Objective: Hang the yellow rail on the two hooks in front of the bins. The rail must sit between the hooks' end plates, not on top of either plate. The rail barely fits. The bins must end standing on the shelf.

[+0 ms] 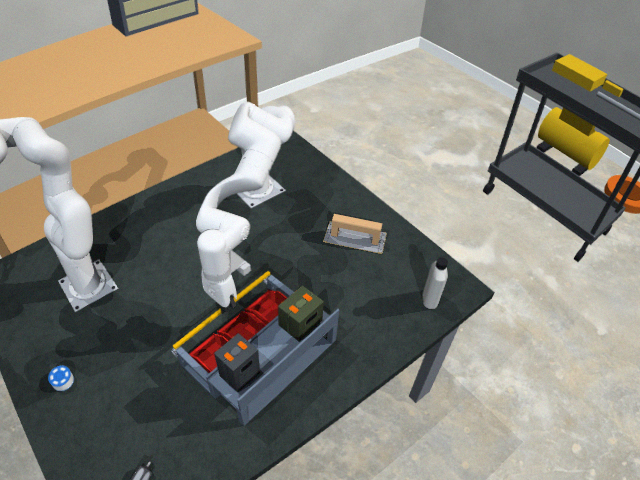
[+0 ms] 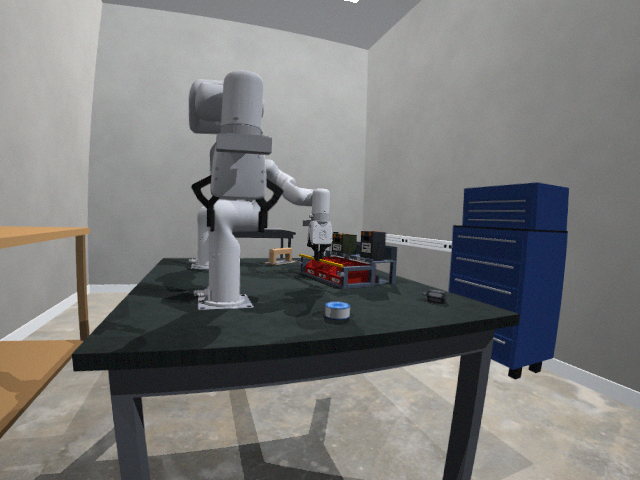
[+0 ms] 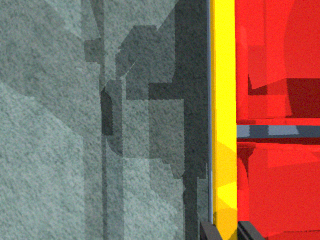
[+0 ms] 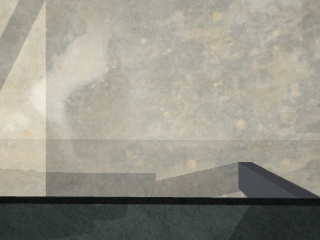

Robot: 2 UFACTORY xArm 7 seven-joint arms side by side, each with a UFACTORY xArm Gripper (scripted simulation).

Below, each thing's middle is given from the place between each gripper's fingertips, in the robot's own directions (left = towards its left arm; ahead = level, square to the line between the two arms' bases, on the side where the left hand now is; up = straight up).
Labels:
I see the grey-blue shelf (image 1: 273, 343) 13 cm ahead of my left hand (image 1: 223, 309), 4 cm below it and 1 cm to the left of it.
The grey-blue shelf lies 590 mm ahead of my right hand (image 2: 237, 231), 680 mm to the left of it and 180 mm below it.

